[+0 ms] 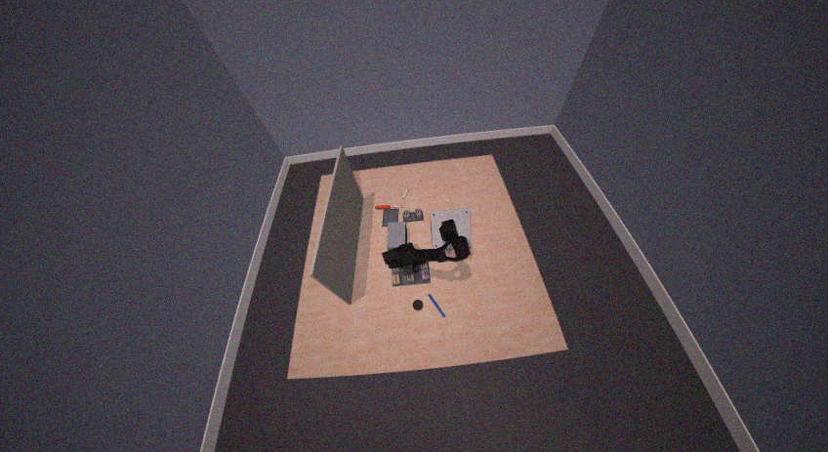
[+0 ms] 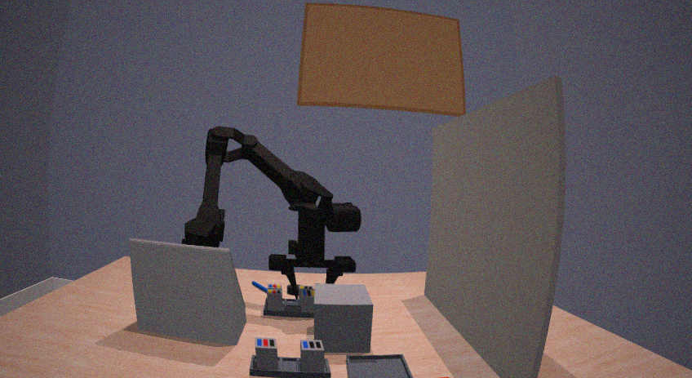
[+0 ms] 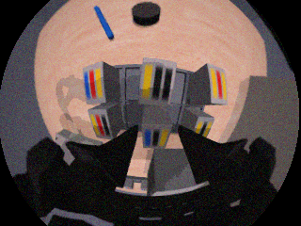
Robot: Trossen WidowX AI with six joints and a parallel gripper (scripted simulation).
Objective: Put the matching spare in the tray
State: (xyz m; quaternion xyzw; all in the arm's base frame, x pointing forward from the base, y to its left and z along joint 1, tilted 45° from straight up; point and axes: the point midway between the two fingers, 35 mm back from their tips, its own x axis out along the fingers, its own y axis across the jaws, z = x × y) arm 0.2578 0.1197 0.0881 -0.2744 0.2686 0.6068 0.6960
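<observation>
The rack is 3 cm to the left of my gripper tip, 3 cm below it and 1 cm behind it. Round my gripper tip: black disc 20 cm to the left, 3 cm below, 1 cm behind; then grey mounted unit 16 cm to the right, 4 cm ahead, 1 cm above; then blue pen 22 cm to the left, 11 cm behind, 3 cm below.
</observation>
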